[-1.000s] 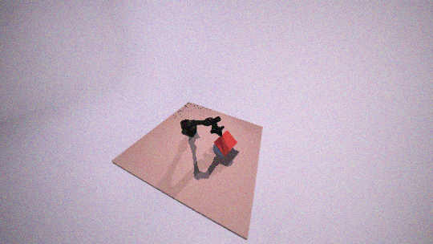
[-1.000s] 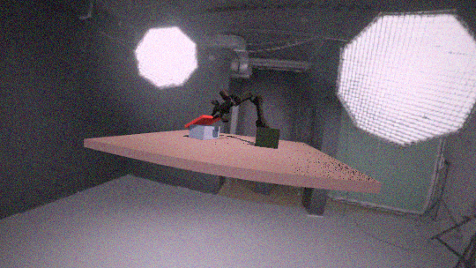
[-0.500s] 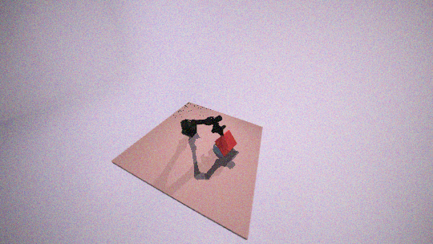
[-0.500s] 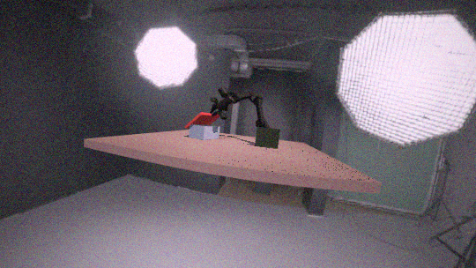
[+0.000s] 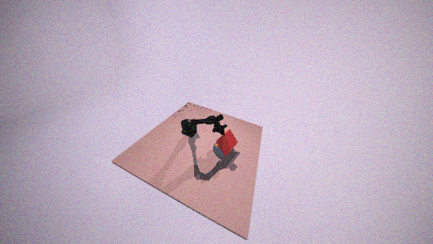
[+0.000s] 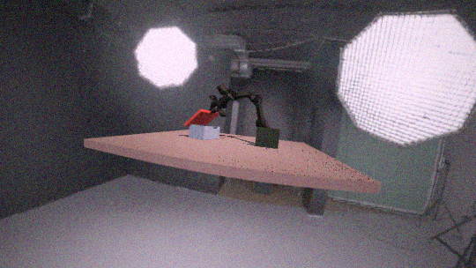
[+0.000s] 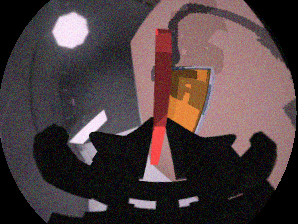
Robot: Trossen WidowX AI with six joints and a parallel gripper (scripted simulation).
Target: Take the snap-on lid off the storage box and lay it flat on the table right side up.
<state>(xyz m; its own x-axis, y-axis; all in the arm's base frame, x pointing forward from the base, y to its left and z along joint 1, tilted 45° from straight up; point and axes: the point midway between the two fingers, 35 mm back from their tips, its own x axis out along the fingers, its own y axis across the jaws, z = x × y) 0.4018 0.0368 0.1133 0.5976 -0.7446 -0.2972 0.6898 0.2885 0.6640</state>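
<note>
Right now the red lid is 6 cm ahead of my gripper tip, 5 cm below it and 2 cm to the right of it. Also, from my gripper tip: grey storage box (15 cm below, 3 cm ahead, 1 cm to the right).
</note>
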